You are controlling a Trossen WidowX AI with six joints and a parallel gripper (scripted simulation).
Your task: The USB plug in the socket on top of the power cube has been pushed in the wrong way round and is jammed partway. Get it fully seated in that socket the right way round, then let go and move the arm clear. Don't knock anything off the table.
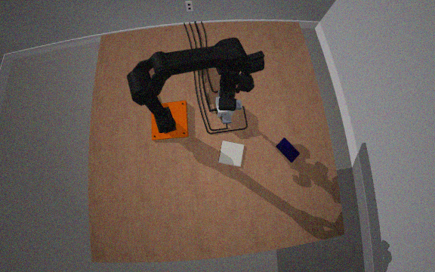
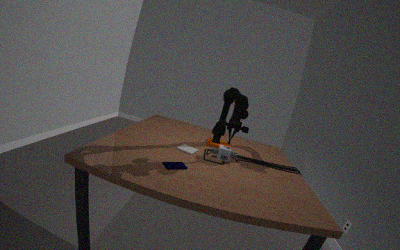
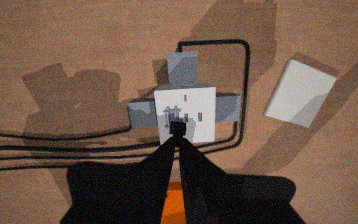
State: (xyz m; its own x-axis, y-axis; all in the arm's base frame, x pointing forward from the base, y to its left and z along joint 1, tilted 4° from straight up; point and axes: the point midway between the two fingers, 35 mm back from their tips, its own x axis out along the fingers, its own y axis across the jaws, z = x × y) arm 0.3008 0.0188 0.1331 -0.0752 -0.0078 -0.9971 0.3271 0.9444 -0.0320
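My gripper tip is now 2 cm above the dark USB plug. Also, from my gripper tip: flat white block 24 cm to the right, 13 cm below, 4 cm behind; then dark blue block 31 cm to the right, 25 cm ahead, 13 cm below.
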